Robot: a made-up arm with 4 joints. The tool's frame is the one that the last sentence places. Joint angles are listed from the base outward.
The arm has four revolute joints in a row. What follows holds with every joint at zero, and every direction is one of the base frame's.
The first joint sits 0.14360 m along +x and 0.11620 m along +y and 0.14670 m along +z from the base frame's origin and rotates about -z.
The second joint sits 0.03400 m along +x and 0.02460 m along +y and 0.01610 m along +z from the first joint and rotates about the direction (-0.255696, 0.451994, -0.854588).
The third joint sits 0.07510 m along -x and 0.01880 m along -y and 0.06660 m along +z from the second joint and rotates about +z.
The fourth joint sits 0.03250 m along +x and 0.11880 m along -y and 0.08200 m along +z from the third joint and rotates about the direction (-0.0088, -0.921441, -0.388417).
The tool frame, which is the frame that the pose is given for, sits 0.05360 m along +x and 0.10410 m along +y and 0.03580 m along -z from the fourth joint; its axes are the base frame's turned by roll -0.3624, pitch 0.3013 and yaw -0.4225 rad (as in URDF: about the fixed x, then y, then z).
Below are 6 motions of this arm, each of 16 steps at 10 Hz.
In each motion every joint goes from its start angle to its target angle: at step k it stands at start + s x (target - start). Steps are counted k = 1, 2, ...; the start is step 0. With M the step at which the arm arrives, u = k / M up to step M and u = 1 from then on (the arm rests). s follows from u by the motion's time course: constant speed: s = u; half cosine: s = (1 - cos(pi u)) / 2; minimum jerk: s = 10 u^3 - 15 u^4 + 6 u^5.
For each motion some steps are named. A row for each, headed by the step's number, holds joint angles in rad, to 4 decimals.
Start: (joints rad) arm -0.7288 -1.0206 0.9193 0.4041
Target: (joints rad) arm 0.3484 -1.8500 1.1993 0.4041
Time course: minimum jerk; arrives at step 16
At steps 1, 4, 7, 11, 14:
1: -0.7264 -1.0224 0.9199 0.4041
4: -0.6173 -1.1065 0.9483 0.4041
7: -0.3151 -1.3391 1.0268 0.4041
11: 0.1545 -1.7007 1.1489 0.4041
14: 0.3311 -1.8367 1.1948 0.4041

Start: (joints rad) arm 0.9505 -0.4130 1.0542 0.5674
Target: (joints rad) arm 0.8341 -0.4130 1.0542 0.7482
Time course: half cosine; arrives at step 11
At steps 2, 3, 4, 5, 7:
2: 0.9413 -0.4130 1.0542 0.5818
3: 0.9304 -0.4130 1.0542 0.5986
4: 0.9165 -0.4130 1.0542 0.6202
5: 0.9006 -0.4130 1.0542 0.6449
7: 0.8681 -0.4130 1.0542 0.6954

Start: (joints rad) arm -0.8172 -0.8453 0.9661 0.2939
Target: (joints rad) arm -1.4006 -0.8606 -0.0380 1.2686
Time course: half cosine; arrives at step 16
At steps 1, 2, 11, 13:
1: -0.8228 -0.8454 0.9565 0.3033
2: -0.8394 -0.8459 0.9279 0.3310
11: -1.2710 -0.8572 0.1851 1.0520
13: -1.3514 -0.8593 0.0466 1.1865

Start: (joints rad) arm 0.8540 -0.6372 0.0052 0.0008
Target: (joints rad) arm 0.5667 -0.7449 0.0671 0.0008
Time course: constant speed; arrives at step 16
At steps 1, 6, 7, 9, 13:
1: 0.8360 -0.6439 0.0091 0.0008
6: 0.7463 -0.6776 0.0284 0.0008
7: 0.7283 -0.6843 0.0323 0.0008
9: 0.6924 -0.6978 0.0400 0.0008
13: 0.6206 -0.7247 0.0555 0.0008

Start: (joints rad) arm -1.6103 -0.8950 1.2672 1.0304
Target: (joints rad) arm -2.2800 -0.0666 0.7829 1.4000
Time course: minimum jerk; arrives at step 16
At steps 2, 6, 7, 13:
2: -1.6211 -0.8817 1.2594 1.0363
6: -1.7946 -0.6670 1.1339 1.1321
7: -1.8675 -0.5769 1.0812 1.1723
13: -2.2473 -0.1070 0.8065 1.3820

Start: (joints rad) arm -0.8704 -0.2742 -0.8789 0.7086
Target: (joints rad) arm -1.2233 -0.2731 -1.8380 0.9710
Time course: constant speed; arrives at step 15
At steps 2, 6, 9, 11, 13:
2: -0.9175 -0.2741 -1.0068 0.7436
6: -1.0116 -0.2738 -1.2625 0.8136
9: -1.0821 -0.2735 -1.4544 0.8660
11: -1.1292 -0.2734 -1.5822 0.9010
13: -1.1762 -0.2732 -1.7101 0.9360

